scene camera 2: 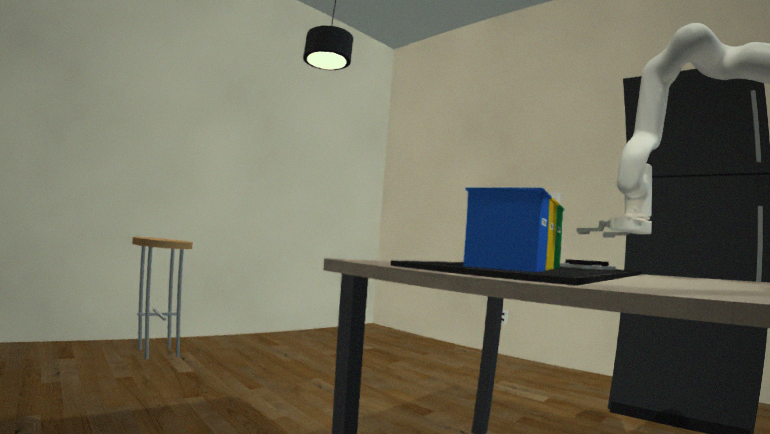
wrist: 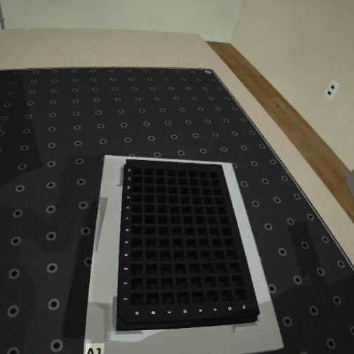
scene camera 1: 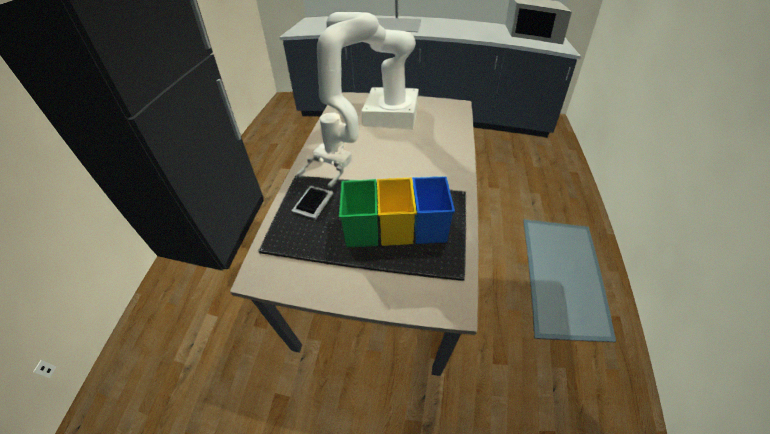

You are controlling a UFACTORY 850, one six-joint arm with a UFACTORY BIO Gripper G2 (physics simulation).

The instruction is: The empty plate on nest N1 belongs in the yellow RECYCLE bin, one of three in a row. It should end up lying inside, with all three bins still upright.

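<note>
The black plate (scene camera 1: 312, 200) (scene camera 2: 586, 262) (wrist: 178, 242) lies flat on the pale nest (scene camera 1: 303, 213) (wrist: 104, 260) at the left of the board; its wells look empty. The nest's label reads A1, partly cut off in the wrist view. The yellow bin (scene camera 1: 396, 229) (scene camera 2: 550, 245) stands upright between the green bin (scene camera 1: 361, 231) (scene camera 2: 558, 245) and the blue bin (scene camera 1: 432, 226) (scene camera 2: 504, 231), both upright. My gripper (scene camera 1: 315, 180) (scene camera 2: 595, 232) is wide open and empty, above the level of the plate and towards the robot's base from it in scene camera 1. Its fingertips are apart from the plate.
The bins and nest stand on a black perforated board (scene camera 1: 301, 237) (wrist: 150, 102) on the table (scene camera 1: 350, 293) (scene camera 2: 431, 278). The green bin is just right of the nest in scene camera 1. A dark fridge (scene camera 1: 188, 134) (scene camera 2: 684, 355) stands beyond the table's left side.
</note>
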